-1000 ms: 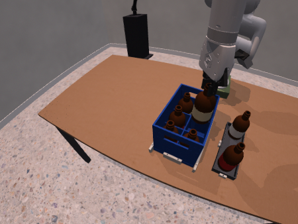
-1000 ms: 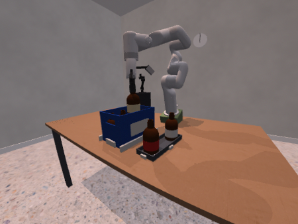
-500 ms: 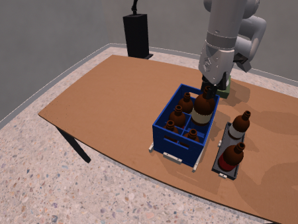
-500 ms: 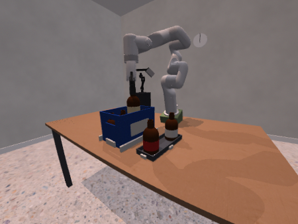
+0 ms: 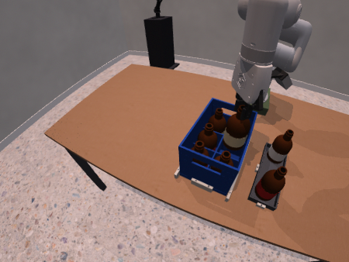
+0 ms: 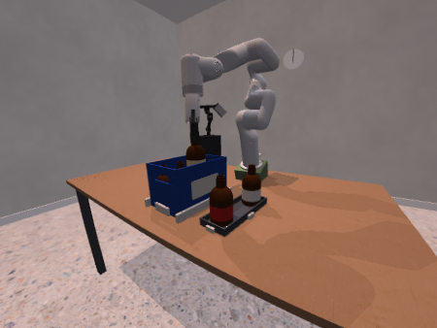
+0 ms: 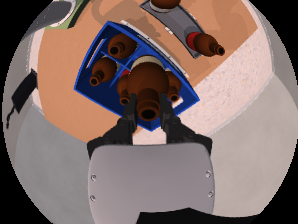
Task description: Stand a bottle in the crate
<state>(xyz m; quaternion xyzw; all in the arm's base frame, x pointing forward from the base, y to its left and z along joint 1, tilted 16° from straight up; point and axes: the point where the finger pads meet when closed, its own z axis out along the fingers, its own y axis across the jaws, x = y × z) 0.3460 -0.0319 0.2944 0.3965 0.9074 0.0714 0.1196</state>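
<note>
My hand is 18 cm above the blue crate and 4 cm to the left of it.
</note>
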